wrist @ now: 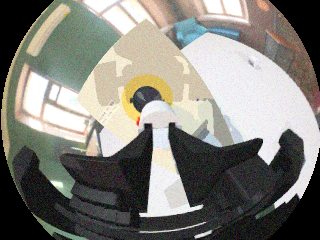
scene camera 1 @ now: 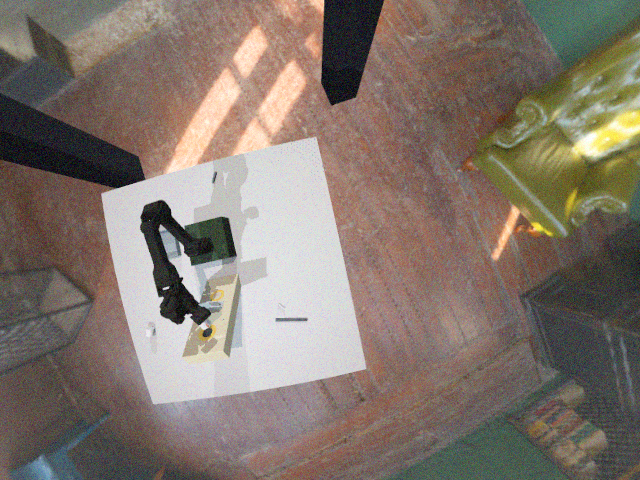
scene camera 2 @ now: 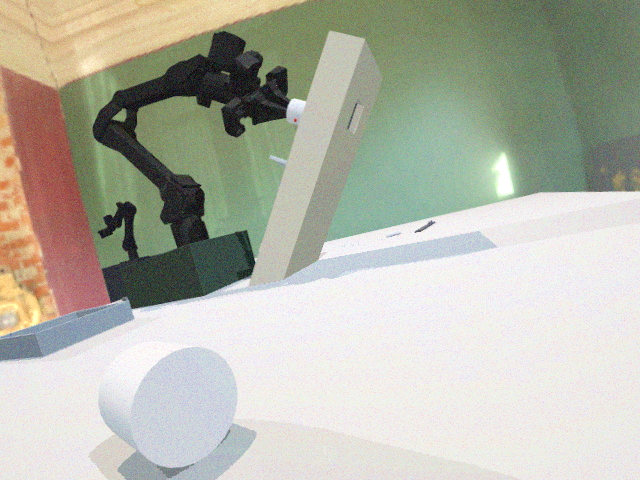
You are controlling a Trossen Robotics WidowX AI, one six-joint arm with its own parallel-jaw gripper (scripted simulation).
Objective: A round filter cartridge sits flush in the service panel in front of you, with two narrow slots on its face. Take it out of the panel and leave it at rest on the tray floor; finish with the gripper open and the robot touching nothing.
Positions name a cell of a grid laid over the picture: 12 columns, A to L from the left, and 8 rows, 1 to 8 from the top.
Labels:
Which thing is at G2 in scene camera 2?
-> A beige service panel.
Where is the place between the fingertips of my gripper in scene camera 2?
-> F2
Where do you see a beige service panel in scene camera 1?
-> E6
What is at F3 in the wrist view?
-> A beige service panel.

